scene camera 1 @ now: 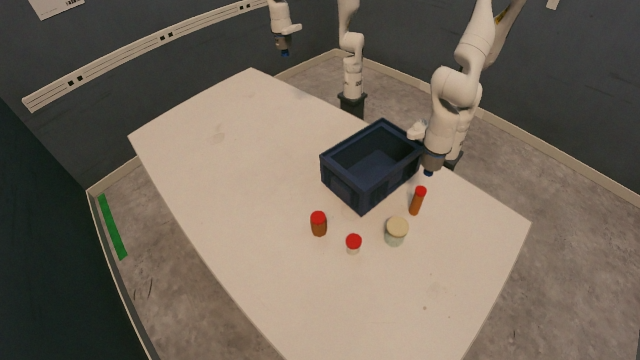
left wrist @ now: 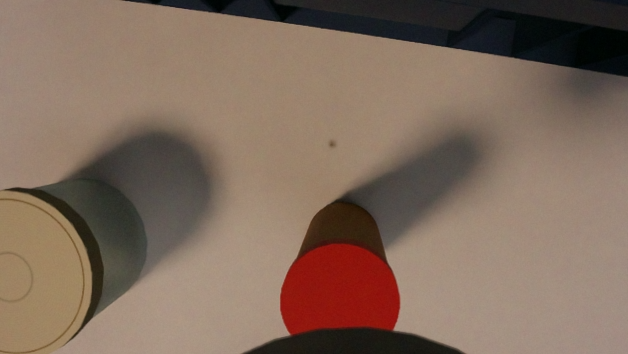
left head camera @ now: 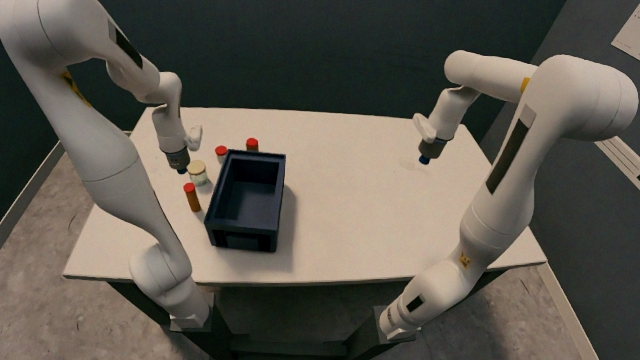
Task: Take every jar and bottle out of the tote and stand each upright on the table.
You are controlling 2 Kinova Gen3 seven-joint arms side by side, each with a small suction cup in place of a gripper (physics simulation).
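Frame: origin at the left arm's base, x ahead, y left, z up, level; metres.
Where they show: left hand, tool point: [scene camera 1: 428,172] [left head camera: 182,170]; right hand, tool point: [scene camera 1: 285,55] [left head camera: 423,161]; left arm's base, link origin: [left head camera: 192,311]; right arm's base, link origin: [scene camera 1: 352,94] [left head camera: 394,322].
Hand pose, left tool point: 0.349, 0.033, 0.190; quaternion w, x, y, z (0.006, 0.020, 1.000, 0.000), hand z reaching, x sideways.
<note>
Each offset is from my left tool point to the centre of the thing, as dx, dy, dz. Level surfaces: height alone.
The dark blue tote @[-0.020, -0.195, -0.117] [left head camera: 242,227] [scene camera 1: 345,190] [left wrist: 492,35] shows a bare inside floor. A slim amber bottle with a red cap @[+0.003, -0.003, -0.133] [left head camera: 193,200] [scene camera 1: 416,204] [left wrist: 340,290] stands upright beside it. A glass jar with a beige lid @[+0.131, +0.002, -0.153] [left head camera: 198,173] [scene camera 1: 396,231] [left wrist: 40,280] stands upright nearby. A small red-capped jar @[+0.239, -0.075, -0.162] [left head camera: 221,152] [scene camera 1: 353,242] and a wider amber red-capped jar @[+0.256, -0.195, -0.149] [left head camera: 252,145] [scene camera 1: 318,224] stand upright by the tote's far end. My left gripper [left head camera: 182,171] [scene camera 1: 428,173] is open, empty, just above the slim bottle, apart from its cap. My right gripper [left head camera: 424,160] [scene camera 1: 285,53] is open and empty, away from the jars.
The pale table @[dz -0.190] [left head camera: 350,225] [scene camera 1: 250,200] [left wrist: 225,75] carries the tote and the jars. In the left head camera, they are on its left part, and the left arm's forearm [left head camera: 112,175] reaches over its left edge. Dark walls [left head camera: 325,55] stand behind the table.
</note>
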